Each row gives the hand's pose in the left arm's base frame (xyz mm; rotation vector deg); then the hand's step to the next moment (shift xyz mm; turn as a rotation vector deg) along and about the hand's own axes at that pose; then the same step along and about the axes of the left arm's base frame.
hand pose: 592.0 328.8 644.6 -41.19 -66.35 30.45
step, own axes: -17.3 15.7 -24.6 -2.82 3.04 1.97
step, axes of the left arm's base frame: 17.5 -7.5 -28.1 -2.82 0.49 -3.59
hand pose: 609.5 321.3 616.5 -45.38 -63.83 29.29
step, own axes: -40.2 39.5 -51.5 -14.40 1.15 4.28
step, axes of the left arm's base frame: 33.6 -19.5 -65.7 -9.32 -8.30 -8.44
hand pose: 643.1 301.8 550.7 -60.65 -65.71 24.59
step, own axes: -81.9 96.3 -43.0 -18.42 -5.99 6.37
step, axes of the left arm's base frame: 26.7 -35.0 -126.1 -14.36 -13.78 -4.43
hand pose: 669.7 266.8 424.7 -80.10 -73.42 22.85
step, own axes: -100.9 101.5 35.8 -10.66 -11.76 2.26
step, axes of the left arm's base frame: -18.2 -43.4 -139.8 -10.93 -10.62 4.98
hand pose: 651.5 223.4 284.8 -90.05 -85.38 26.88
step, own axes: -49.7 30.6 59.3 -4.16 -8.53 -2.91
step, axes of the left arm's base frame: -38.1 -22.5 -70.5 -3.66 -5.91 7.08
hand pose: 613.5 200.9 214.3 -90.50 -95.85 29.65
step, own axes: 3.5 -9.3 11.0 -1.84 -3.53 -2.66
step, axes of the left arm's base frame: -14.2 4.3 0.9 -0.43 -2.86 3.81
